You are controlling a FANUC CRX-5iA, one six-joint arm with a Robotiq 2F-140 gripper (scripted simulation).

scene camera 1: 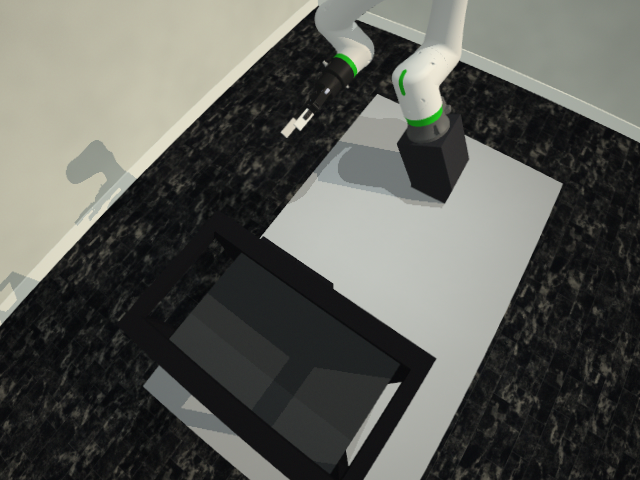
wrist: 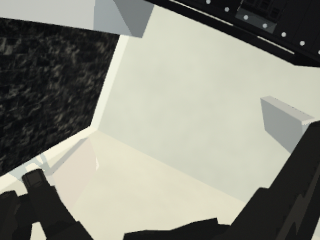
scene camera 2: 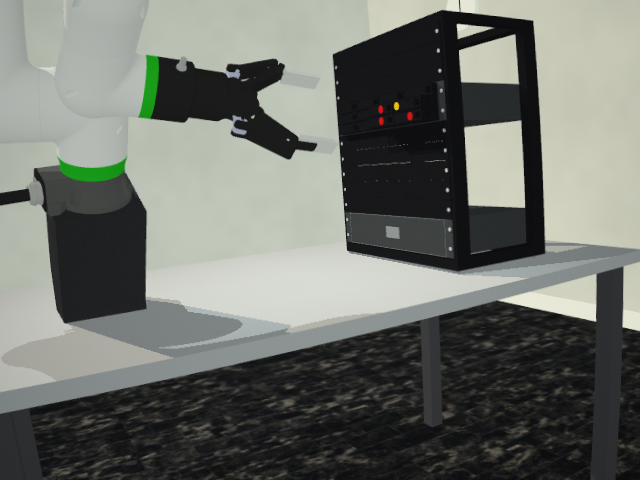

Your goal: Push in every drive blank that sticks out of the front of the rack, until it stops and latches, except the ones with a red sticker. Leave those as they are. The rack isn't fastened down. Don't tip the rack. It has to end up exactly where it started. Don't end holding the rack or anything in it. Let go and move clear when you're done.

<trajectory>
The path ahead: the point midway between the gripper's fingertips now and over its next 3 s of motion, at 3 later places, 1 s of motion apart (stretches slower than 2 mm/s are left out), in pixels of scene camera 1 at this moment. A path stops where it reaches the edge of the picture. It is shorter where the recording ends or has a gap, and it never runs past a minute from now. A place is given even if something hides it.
My gripper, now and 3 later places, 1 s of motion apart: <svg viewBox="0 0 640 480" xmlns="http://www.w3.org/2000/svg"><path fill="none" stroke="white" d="M289 131L288 134L286 142L286 158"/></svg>
</trajectory>
